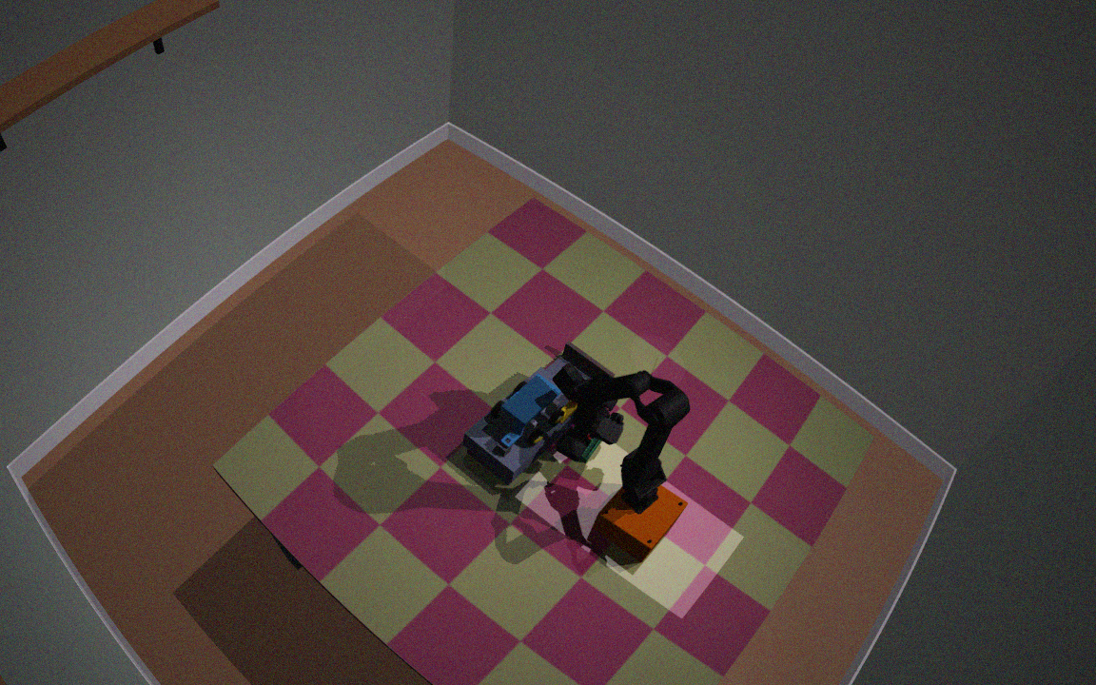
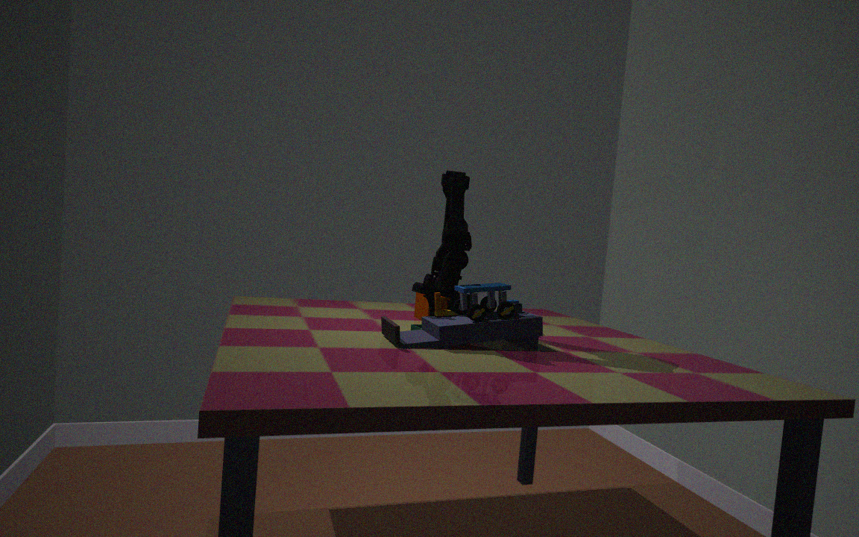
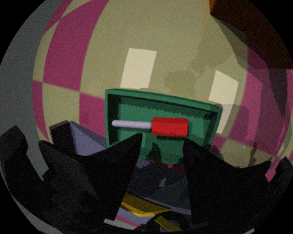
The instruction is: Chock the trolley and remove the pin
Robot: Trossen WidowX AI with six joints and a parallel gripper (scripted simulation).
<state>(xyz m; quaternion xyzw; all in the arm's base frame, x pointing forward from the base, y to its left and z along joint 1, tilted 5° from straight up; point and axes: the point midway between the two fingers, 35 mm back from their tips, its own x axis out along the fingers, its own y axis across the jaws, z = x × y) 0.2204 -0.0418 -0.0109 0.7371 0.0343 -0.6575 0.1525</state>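
My gripper tip is 2 cm to the left of the red-headed stop pin and 2 cm above it. Round my gripper tip: yellow chock (6 cm ahead, 5 cm above); green tray (1 cm to the right, 4 cm below); blue-topped trolley (11 cm ahead, 10 cm to the left, 8 cm above).
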